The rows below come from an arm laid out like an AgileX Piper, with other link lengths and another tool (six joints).
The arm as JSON. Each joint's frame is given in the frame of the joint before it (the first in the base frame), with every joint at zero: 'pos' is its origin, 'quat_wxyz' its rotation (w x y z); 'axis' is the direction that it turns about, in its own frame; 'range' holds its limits. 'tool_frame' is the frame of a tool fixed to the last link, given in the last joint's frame.
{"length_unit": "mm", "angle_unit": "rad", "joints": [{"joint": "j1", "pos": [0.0, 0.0, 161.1], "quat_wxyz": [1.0, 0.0, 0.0, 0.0], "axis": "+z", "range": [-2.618, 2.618]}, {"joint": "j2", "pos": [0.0, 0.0, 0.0], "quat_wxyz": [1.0, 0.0, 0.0, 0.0], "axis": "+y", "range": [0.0, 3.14]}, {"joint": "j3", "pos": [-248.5, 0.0, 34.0], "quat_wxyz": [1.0, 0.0, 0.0, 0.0], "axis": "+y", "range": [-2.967, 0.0]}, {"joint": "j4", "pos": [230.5, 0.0, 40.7], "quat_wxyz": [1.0, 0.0, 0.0, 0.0], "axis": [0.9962, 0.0, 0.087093], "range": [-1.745, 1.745]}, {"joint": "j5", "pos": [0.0, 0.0, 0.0], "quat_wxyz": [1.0, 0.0, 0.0, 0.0], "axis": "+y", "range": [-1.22, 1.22]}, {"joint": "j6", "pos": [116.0, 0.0, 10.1], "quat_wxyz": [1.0, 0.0, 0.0, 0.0], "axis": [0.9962, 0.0, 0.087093], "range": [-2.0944, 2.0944]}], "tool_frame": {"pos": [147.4, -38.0, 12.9], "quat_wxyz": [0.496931, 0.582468, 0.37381, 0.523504]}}
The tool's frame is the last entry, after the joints.
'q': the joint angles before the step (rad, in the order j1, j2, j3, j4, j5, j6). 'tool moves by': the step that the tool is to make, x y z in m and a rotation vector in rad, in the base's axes. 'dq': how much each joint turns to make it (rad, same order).
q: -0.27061, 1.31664, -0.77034, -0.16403, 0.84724, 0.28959
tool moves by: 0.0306, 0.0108, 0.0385, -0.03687, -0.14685, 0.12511
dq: 0.04116, -0.11298, -0.02479, 0.03665, -0.02486, -0.10129
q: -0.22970, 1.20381, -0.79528, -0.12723, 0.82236, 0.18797
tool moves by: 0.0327, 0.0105, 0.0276, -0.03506, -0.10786, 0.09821
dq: 0.04748, -0.02091, -0.04283, 0.01190, -0.05411, -0.05445
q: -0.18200, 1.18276, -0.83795, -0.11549, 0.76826, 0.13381
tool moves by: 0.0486, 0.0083, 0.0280, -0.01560, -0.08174, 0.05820
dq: 0.04473, 0.09600, -0.14366, 0.00361, -0.03671, -0.01241
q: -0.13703, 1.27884, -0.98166, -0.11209, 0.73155, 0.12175
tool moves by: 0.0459, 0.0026, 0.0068, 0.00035, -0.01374, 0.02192
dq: 0.02124, 0.16363, -0.17130, 0.00238, -0.00600, -0.00064
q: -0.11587, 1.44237, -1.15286, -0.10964, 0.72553, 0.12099
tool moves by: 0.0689, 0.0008, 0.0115, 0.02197, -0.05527, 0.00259
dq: 0.00868, 0.22702, -0.27608, 0.02707, -0.00331, 0.00207
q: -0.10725, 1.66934, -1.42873, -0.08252, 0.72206, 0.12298
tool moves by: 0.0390, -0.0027, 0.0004, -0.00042, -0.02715, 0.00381
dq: 0.00107, 0.13852, -0.16563, 0.00554, -0.00017, -0.00462
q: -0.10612, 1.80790, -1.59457, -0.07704, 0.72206, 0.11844
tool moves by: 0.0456, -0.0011, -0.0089, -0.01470, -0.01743, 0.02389
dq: 0.00566, 0.18025, -0.21159, 0.00499, 0.01121, -0.02644
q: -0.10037, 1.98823, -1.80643, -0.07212, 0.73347, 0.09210
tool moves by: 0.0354, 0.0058, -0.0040, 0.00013, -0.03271, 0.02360
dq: 0.01122, 0.13464, -0.17706, 0.01681, 0.00905, -0.01960
